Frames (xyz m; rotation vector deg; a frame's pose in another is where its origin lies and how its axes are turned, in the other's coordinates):
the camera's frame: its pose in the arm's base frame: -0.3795 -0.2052 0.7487 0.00 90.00 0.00
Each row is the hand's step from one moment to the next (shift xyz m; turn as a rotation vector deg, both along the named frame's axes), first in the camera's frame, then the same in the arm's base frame.
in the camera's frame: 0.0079 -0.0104 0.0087 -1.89 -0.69 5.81
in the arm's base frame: 0.0087 -0.0104 -0.0079 5.81 -0.69 1.89
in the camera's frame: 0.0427 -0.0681 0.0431 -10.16 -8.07 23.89
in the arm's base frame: 0.0431 -0.0681 -0.0427 23.89 -8.07 10.16
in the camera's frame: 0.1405 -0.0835 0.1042 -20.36 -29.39 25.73
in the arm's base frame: 0.1042 -0.0835 -0.1405 25.73 -29.39 20.36
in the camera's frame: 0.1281 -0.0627 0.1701 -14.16 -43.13 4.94
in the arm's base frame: 0.1701 -0.0627 -0.1281 4.94 -43.13 14.16
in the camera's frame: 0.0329 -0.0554 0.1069 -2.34 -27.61 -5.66
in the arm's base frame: 0.1069 -0.0554 -0.0329 -5.66 -27.61 2.34
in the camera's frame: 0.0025 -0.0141 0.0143 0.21 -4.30 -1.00
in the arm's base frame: 0.0143 -0.0141 -0.0025 -1.00 -4.30 -0.21
